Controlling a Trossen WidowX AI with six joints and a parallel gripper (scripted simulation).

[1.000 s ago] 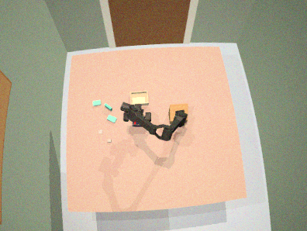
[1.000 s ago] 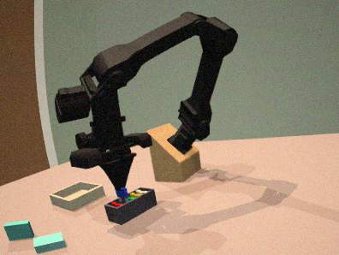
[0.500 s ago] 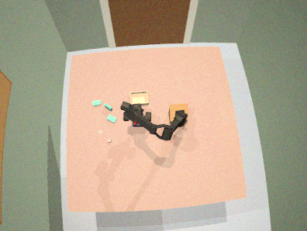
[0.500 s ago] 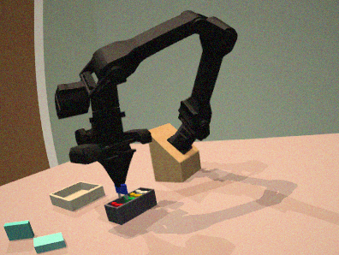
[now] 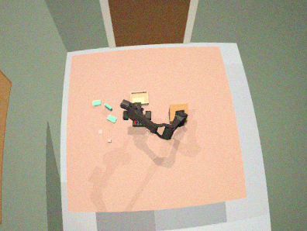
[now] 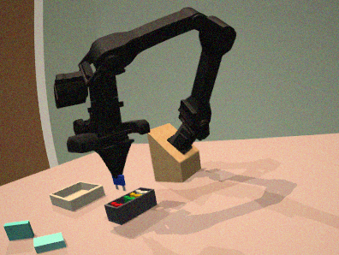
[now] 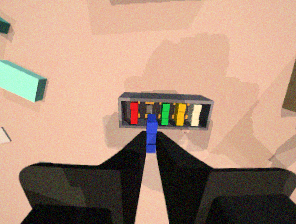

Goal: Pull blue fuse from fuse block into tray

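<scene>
Now: the tray 20 cm to the right of my gripper tip, 9 cm below it and 3 cm behind it. The rest, counted from my gripper tip: green fuse 7 cm below, 2 cm behind; then blue fuse 1 cm below; then red fuse 7 cm below, 2 cm ahead.
</scene>
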